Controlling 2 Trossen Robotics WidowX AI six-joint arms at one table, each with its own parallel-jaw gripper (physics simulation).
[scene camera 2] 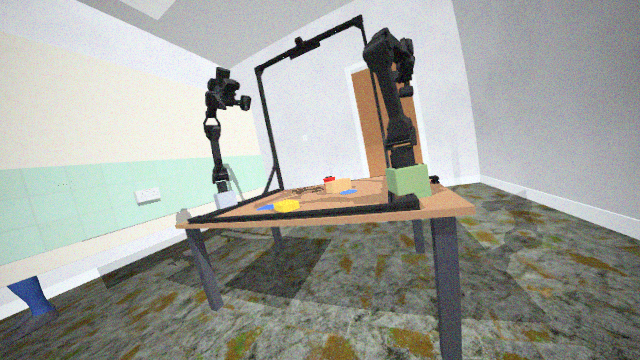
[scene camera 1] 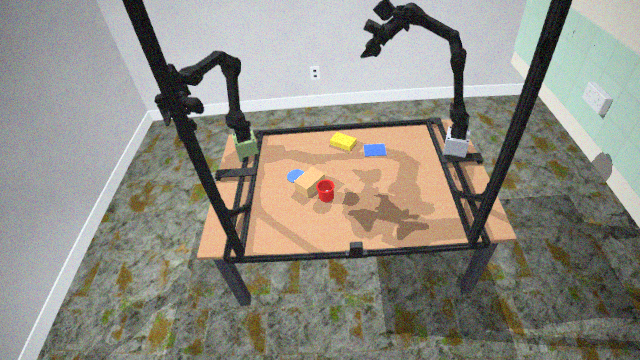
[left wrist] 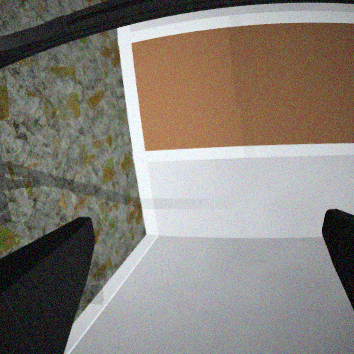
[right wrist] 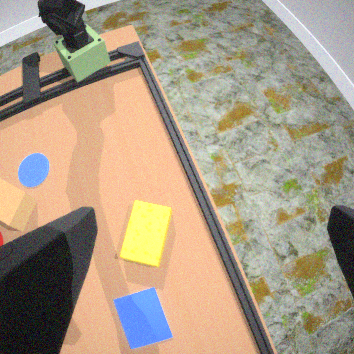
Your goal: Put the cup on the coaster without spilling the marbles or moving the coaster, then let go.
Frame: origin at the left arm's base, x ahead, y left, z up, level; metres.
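Seen in the pictures: left gripper, fingertip midpoint: (scene camera 1: 174, 133) (left wrist: 212, 226); right gripper, fingertip midpoint: (scene camera 2: 237, 109) (scene camera 1: 363, 52) (right wrist: 217, 219); left arm's base at its link origin: (scene camera 2: 404, 166) (scene camera 1: 243, 137) (right wrist: 77, 40); right arm's base at its link origin: (scene camera 2: 223, 192) (scene camera 1: 458, 134).
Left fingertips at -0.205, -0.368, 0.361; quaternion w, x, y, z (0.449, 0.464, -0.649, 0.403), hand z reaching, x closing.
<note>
Pixels of each thing's top centre, then the offset from my left fingertips to it, as dx, dy, dz. "pt": a spot on its surface instead.
- red cup at its top centre: (scene camera 1: 325, 186) (scene camera 2: 329, 178) +0.471, -0.052, -0.391
- flat round blue disc at its top centre: (right wrist: 32, 168) (scene camera 1: 296, 175) (scene camera 2: 348, 191) +0.385, +0.118, -0.456
- flat blue square at a spot on its surface: (right wrist: 143, 318) (scene camera 1: 374, 149) (scene camera 2: 268, 206) pt +0.782, +0.142, -0.456
- tan block at its top centre: (scene camera 1: 309, 177) (scene camera 2: 337, 180) +0.428, +0.032, -0.403
- yellow sponge-like block at its top centre: (right wrist: 145, 231) (scene camera 2: 285, 202) (scene camera 1: 343, 139) +0.660, +0.243, -0.429
A red cup (scene camera 1: 325, 194) (scene camera 2: 328, 179) stands upright on the table, close beside a tan block; a small light speck shows inside it, but marbles cannot be made out clearly. A flat round blue disc (scene camera 1: 293, 176) (scene camera 2: 348, 192) (right wrist: 34, 170) lies on the far side of that block, bearing nothing. A flat blue square (scene camera 1: 375, 150) (scene camera 2: 266, 207) (right wrist: 143, 318) lies farther back, also bearing nothing; which one is the coaster I cannot tell. My left gripper (scene camera 1: 163, 111) (left wrist: 212, 226) is open and empty, raised outside the table's left side. My right gripper (scene camera 1: 366, 40) (right wrist: 217, 219) is open and empty, high above the table.
The tan block (scene camera 1: 310, 181) (scene camera 2: 338, 186) (right wrist: 15, 205) stands between the cup and the round disc. A yellow sponge-like block (scene camera 1: 343, 141) (scene camera 2: 286, 205) (right wrist: 146, 233) lies near the blue square. A black frame (scene camera 1: 350, 126) runs around the table top, with tall posts at the sides.
</note>
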